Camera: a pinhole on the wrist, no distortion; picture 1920 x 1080 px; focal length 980.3 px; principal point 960.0 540.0 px. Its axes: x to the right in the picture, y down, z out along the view. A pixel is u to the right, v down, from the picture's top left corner.
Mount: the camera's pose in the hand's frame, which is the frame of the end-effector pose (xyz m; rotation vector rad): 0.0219 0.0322 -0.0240 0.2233 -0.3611 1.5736
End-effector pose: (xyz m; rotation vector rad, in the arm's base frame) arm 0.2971 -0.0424 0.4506 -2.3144 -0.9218 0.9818
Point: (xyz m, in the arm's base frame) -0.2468 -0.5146 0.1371
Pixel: outside the picture
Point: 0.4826 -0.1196 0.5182
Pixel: behind the camera
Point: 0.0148 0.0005 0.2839
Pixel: 1137 629
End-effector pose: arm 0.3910 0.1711 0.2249 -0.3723 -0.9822 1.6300
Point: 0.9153 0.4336 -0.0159
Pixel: behind the camera
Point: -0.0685 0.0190 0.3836
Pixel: 1726 379
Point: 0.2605 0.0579 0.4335
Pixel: 983 564
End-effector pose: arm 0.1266 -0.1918 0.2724 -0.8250 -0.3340 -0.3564
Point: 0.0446 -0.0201 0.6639
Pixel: 850 379
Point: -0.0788 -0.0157 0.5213
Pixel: 885 790
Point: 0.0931 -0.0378 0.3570
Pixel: 1315 670
